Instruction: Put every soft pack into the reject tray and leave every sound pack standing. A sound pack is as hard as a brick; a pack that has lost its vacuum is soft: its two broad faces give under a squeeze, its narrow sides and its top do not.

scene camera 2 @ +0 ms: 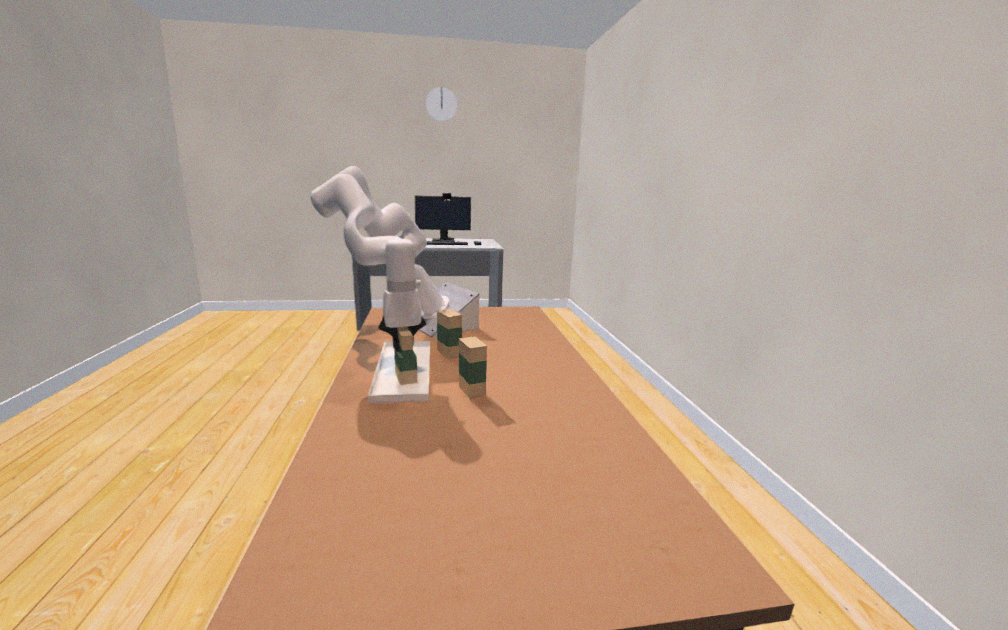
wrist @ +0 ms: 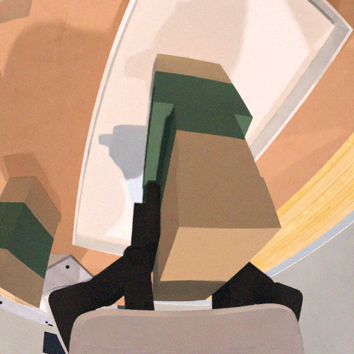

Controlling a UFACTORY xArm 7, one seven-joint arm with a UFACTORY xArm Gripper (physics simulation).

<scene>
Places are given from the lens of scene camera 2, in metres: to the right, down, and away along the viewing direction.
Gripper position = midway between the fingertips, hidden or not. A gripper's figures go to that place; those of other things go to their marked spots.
my gripper point(scene camera 2: 403, 349): -0.28, 0.10, 1.25
white reject tray point(scene camera 2: 385, 388): -0.32, 0.20, 1.18
</scene>
